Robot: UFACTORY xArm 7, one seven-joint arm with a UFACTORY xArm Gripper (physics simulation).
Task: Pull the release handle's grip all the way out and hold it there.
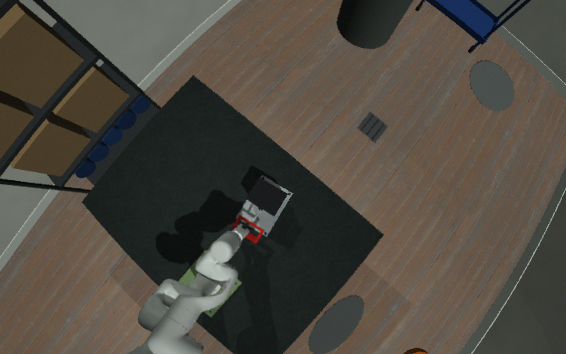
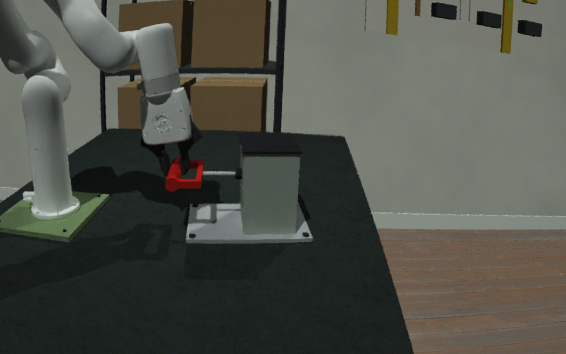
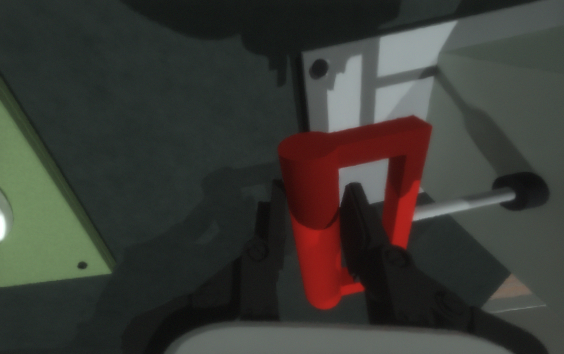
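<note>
The release handle's red grip is a frame with a round bar on the side away from the housing. A thin metal rod shows between the grip and a black collar on the housing. The pale housing with a dark top stands upright on a light base plate. My gripper is shut on the grip's round bar, one finger outside it and the other inside the frame. The grip hangs above the plate's near end.
The arm's green mounting plate is on the black mat. A shelf rack with cardboard boxes stands beyond the mat. A dark cylinder stands on the wooden floor.
</note>
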